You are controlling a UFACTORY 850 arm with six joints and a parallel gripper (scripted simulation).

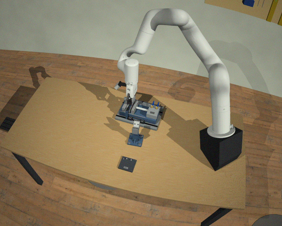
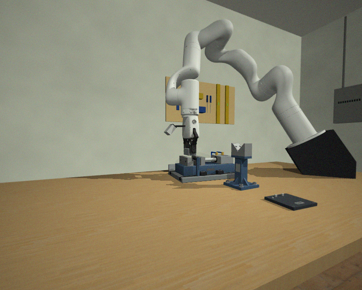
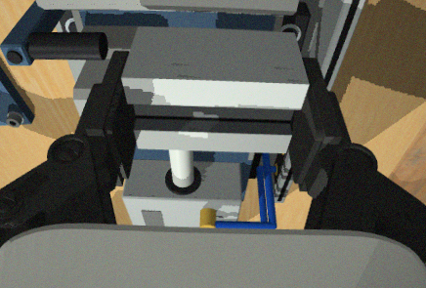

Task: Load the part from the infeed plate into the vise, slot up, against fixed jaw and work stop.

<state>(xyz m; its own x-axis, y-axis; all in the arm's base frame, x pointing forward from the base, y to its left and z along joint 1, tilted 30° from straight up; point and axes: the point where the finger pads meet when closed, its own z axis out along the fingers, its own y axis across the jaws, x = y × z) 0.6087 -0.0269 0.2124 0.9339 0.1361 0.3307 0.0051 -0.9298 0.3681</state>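
The grey fixed jaw lies 50 mm below my hand, 30 mm ahead of it and 20 mm to the left of it. Round my hand: white cylinder rod (90 mm behind, 50 mm below, 20 mm to the left); then black work stop rod (70 mm to the left, 40 mm below); then grey block (right at my hand).
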